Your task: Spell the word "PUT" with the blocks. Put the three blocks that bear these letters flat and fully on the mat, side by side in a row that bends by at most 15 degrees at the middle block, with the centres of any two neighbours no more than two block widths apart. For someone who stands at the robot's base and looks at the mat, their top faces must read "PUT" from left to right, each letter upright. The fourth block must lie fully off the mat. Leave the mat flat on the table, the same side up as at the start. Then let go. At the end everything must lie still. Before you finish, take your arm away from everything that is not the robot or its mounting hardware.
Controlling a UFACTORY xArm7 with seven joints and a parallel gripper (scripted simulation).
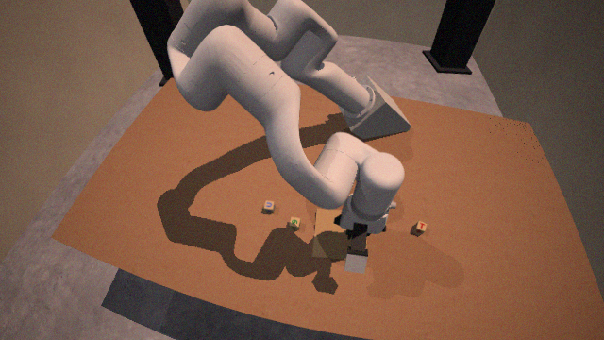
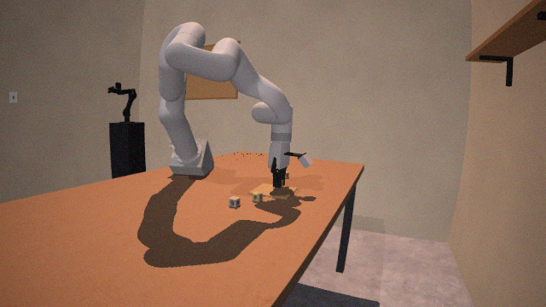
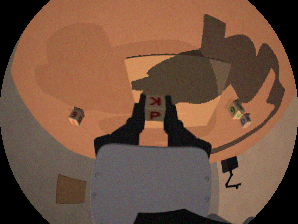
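Now: the P block 10 mm below my hand. Round my hand: T block 180 mm to the left, 20 mm below; tan mat 40 mm to the right, 30 mm below, 10 mm behind.
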